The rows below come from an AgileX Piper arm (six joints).
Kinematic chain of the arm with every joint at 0, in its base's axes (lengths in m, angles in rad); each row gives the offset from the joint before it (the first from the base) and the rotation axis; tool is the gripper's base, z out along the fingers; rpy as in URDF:
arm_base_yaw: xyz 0 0 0.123 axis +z
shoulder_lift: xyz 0 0 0 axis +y
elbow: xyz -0.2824 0 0.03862 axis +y
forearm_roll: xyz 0.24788 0 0.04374 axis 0.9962 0 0.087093
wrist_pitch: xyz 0 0 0 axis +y
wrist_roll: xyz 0.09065 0 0.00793 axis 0.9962 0 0.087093
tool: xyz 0 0 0 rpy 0 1.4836 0
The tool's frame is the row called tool.
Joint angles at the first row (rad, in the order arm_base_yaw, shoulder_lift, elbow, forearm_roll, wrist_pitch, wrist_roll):
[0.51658 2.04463 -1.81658 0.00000 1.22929 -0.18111]
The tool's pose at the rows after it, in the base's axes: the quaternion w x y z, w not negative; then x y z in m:
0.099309 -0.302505 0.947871 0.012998 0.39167 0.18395 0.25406
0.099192 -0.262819 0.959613 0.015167 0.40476 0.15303 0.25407
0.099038 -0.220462 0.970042 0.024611 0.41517 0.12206 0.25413
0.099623 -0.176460 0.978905 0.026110 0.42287 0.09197 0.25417
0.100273 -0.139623 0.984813 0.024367 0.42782 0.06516 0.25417
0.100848 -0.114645 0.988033 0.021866 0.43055 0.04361 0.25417
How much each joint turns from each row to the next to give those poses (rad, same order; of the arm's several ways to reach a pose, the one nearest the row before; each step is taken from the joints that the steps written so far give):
[-0.07750 0.00000 0.00001 0.00000 -0.00001 0.00234]
[-0.08014 0.00001 -0.00004 0.01273 0.00003 0.00001]
[-0.08102 -0.00001 0.00003 0.02779 -0.00002 0.00000]
[-0.07360 0.00001 -0.00003 0.00915 0.00002 0.01446]
[-0.06336 -0.00002 0.00006 0.00177 -0.00004 0.01123]
[-0.05020 0.00000 0.00000 0.00001 0.00000 0.00044]

